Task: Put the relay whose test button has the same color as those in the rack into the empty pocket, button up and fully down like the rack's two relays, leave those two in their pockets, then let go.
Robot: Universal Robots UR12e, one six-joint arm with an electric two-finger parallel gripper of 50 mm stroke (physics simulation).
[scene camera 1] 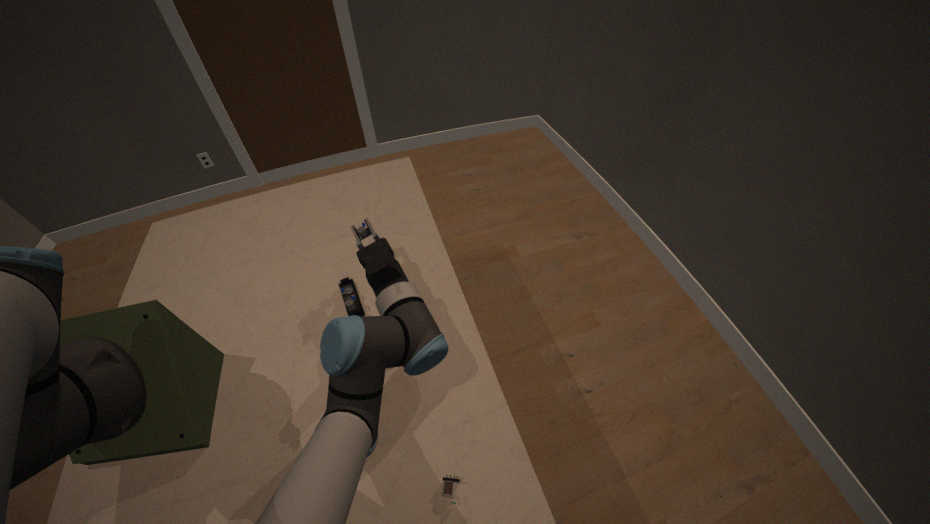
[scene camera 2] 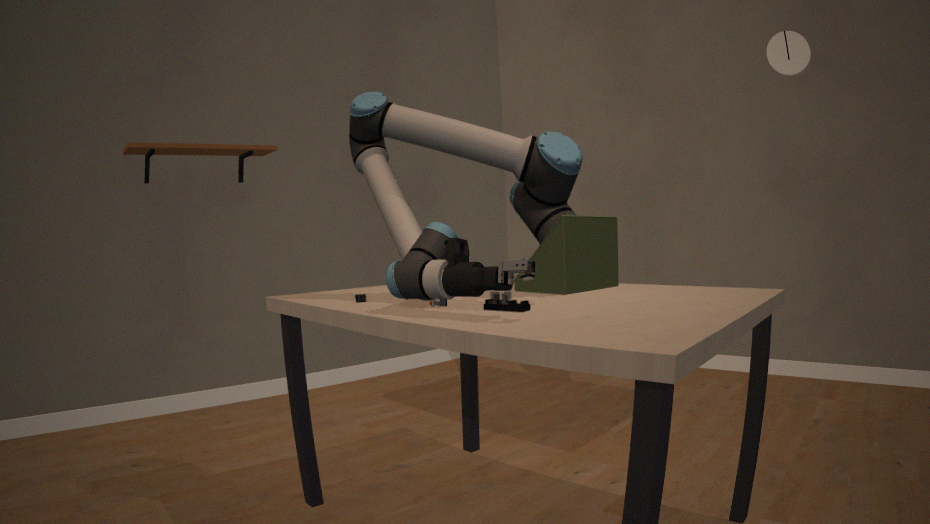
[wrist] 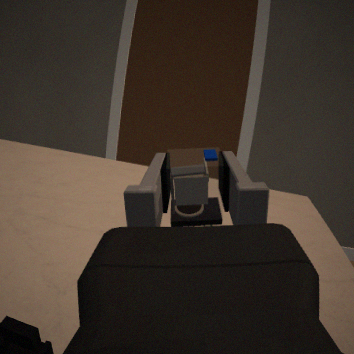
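Pixels of known places: gripper, fingertip midpoint: (scene camera 1: 360, 225) (scene camera 2: 531, 266) (wrist: 193, 170); arm's base, origin of the base link: (scene camera 1: 100, 387) (scene camera 2: 571, 246).
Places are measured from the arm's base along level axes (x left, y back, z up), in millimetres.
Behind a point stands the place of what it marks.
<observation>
The relay (scene camera 1: 363, 231) @(x 325, y -499, z -20 mm) (wrist: 191, 189) @(x 326, y -498, z -26 mm) with a blue button sits between the gripper's fingers, and its dark pin base shows at the lower side in the wrist view. My gripper (scene camera 1: 362, 227) @(x 350, y -491, z -22 mm) (scene camera 2: 528, 268) @(x 350, y -491, z -22 mm) (wrist: 193, 170) @(x 350, y -491, z -22 mm) is shut on it, its fingers nearly level and above the table. The black rack (scene camera 1: 342, 282) @(x 255, y -429, z -108 mm) (scene camera 2: 506, 307) @(x 230, y -462, z -121 mm) stands on the table; its corner shows in the wrist view. It holds two relays, with blue buttons in scene camera 1, and the empty pocket appears at its right end in scene camera 2. The gripper is beyond and right of it in scene camera 1.
A loose relay (scene camera 1: 449, 487) @(x -201, y -623, z -108 mm) (scene camera 2: 360, 298) @(x -188, y -629, z -119 mm) lies on the table far from the rack, its button colour unclear. Another loose relay (scene camera 2: 440, 302) @(x 56, y -525, z -117 mm) lies close by the wrist in scene camera 2. The green robot pedestal (scene camera 1: 185, 371) @(x 27, y -158, z -25 mm) (scene camera 2: 588, 253) @(x 106, y -37, z -19 mm) stands behind the rack in scene camera 2.
</observation>
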